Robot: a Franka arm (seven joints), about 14 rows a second.
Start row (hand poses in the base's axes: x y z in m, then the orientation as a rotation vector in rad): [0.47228 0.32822 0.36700 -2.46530 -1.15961 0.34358]
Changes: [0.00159 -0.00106 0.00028 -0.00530 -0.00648 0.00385]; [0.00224 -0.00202 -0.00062 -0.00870 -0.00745 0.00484]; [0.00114 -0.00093 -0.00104 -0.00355 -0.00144 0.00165]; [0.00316 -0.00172 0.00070 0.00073 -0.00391 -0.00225]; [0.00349 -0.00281 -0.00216 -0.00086 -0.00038 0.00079]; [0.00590 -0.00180 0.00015 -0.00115 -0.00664 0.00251]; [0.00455 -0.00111 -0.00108 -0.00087 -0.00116 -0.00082]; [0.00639 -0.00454 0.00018 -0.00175 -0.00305 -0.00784]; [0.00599 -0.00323 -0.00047 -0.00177 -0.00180 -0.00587]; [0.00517 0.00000 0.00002 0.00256 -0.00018 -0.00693]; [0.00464 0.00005 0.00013 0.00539 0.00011 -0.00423]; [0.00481 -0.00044 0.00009 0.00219 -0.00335 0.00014]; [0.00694 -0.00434 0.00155 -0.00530 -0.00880 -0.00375]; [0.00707 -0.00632 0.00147 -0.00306 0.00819 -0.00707]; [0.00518 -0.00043 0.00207 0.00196 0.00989 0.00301]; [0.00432 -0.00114 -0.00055 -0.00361 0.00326 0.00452]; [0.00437 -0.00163 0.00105 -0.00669 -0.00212 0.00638]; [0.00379 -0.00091 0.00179 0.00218 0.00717 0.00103]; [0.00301 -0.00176 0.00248 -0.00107 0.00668 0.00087]
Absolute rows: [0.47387 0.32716 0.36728 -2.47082 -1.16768 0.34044]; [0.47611 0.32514 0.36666 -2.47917 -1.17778 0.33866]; [0.47725 0.32421 0.36562 -2.48202 -1.18086 0.33976]; [0.48041 0.32249 0.36632 -2.48431 -1.17944 0.33396]; [0.48390 0.31968 0.36416 -2.48481 -1.18070 0.33429]; [0.48980 0.31788 0.36431 -2.48749 -1.18666 0.32773]; [0.49435 0.31677 0.36323 -2.48918 -1.18617 0.32670]; [0.50074 0.31223 0.36341 -2.49606 -1.17751 0.32210]; [0.50673 0.30900 0.36294 -2.50137 -1.17088 0.31954]; [0.51190 0.30900 0.36296 -2.50276 -1.16172 0.31580]; [0.51654 0.30905 0.36309 -2.50020 -1.15558 0.31127]; [0.52135 0.30861 0.36318 -2.49969 -1.15679 0.30581]; [0.52829 0.30427 0.36473 -2.50994 -1.15605 0.29754]; [0.53536 0.29795 0.36620 -2.51261 -1.14419 0.30767]; [0.54054 0.29752 0.36827 -2.50513 -1.14404 0.31927]; [0.54486 0.29638 0.36772 -2.50458 -1.14902 0.32680]; [0.54923 0.29475 0.36877 -2.50811 -1.15883 0.33030]; [0.55302 0.29384 0.37056 -2.50252 -1.15716 0.33785]; [0.55603 0.29208 0.37304 -2.50000 -1.15582 0.34689]
